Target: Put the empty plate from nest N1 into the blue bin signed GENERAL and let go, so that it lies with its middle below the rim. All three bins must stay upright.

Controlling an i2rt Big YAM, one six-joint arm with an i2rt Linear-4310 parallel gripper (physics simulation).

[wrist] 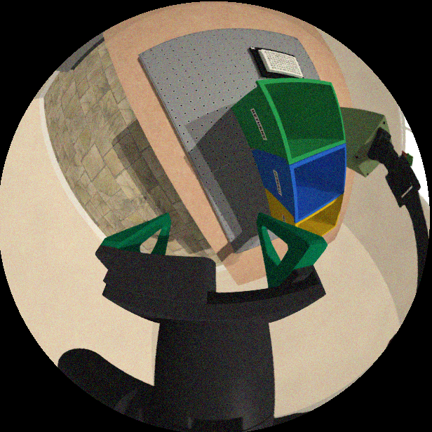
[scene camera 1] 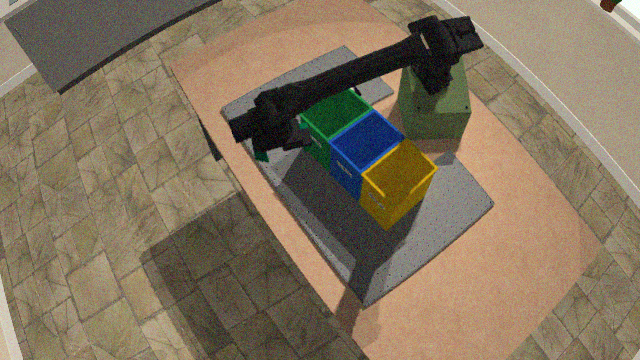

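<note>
The white plate lies in a black nest on the grey board, beyond the green bin, in the wrist view; in the scene view the arm hides it. The blue bin stands upright in the middle of the row, its visible inside empty. The green bin and the yellow bin stand upright on either side of it. My gripper is open with nothing between its green fingers, above the board's edge beside the green bin, apart from the plate.
The grey perforated board lies on the tan table under the bins. The green arm base stands behind the bins. The arm's forearm passes above the far end of the board and near the green bin.
</note>
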